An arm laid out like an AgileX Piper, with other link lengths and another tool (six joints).
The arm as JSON. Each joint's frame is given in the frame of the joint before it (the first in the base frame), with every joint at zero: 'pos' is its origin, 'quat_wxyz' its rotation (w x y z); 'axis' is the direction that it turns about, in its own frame. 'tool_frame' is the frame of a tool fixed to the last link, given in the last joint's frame.
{
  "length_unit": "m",
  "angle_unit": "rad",
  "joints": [
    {
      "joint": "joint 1",
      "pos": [
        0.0,
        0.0,
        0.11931
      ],
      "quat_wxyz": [
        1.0,
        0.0,
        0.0,
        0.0
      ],
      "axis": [
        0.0,
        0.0,
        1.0
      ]
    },
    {
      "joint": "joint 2",
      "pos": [
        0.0,
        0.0,
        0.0
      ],
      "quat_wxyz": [
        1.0,
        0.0,
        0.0,
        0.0
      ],
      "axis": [
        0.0,
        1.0,
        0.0
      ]
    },
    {
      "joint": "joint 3",
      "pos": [
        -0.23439,
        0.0,
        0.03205
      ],
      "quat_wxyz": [
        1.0,
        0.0,
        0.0,
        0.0
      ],
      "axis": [
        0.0,
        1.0,
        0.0
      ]
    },
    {
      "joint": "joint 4",
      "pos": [
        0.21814,
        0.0,
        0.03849
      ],
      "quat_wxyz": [
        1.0,
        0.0,
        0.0,
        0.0
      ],
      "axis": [
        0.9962,
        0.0,
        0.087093
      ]
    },
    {
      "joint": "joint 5",
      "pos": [
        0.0,
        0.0,
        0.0
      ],
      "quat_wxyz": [
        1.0,
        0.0,
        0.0,
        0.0
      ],
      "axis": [
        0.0,
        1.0,
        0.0
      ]
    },
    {
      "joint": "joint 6",
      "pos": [
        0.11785,
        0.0,
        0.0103
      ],
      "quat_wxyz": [
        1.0,
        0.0,
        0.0,
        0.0
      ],
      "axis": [
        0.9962,
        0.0,
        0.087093
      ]
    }
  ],
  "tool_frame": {
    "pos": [
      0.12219,
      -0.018,
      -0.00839
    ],
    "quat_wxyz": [
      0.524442,
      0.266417,
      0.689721,
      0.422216
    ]
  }
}
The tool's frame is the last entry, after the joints.
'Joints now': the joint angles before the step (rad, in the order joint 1, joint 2, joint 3, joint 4, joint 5, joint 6). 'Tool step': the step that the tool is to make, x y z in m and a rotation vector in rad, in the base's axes. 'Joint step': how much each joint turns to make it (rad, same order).
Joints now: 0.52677, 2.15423, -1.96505, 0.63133, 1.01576, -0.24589
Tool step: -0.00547, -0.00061, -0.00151, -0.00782, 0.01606, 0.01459
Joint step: 0.00164, -0.00001, 0.00003, 0.00001, 0.02204, -0.00001
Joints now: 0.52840, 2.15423, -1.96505, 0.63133, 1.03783, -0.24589
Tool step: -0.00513, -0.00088, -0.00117, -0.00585, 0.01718, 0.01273
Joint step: 0.00001, -0.00001, 0.00004, 0.00230, 0.02202, -0.00001
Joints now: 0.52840, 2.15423, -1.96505, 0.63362, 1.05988, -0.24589
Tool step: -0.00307, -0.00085, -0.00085, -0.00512, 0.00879, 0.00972
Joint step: 0.00000, -0.00003, 0.00004, 0.00000, 0.01391, -0.00204
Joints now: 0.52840, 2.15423, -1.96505, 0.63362, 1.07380, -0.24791
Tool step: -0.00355, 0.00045, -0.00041, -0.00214, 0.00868, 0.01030
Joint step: 0.00225, 0.00002, -0.00003, 0.00254, 0.01182, -0.00178
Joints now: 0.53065, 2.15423, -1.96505, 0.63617, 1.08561, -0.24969
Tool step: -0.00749, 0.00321, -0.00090, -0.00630, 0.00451, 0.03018
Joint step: 0.01287, 0.00000, 0.00000, 0.00000, 0.01576, -0.01056
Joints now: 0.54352, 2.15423, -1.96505, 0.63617, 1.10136, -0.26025
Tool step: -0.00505, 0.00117, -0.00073, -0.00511, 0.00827, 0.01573
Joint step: 0.00653, 0.00003, -0.00007, -0.00022, 0.01328, -0.00175
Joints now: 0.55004, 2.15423, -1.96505, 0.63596, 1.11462, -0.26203
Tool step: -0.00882, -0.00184, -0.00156, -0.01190, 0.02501, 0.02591
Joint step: 0.00177, -0.00001, -0.00001, 0.00196, 0.03661, -0.00349
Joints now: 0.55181, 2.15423, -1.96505, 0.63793, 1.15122, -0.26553
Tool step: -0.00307, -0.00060, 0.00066, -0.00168, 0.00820, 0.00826
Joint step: -0.00001, -0.00222, 0.00005, 0.00239, 0.01314, -0.00093
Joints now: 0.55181, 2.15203, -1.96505, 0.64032, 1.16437, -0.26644
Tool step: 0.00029, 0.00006, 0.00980, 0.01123, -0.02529, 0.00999
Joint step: -0.00001, -0.02255, -0.00001, 0.00000, 0.00187, -0.01157
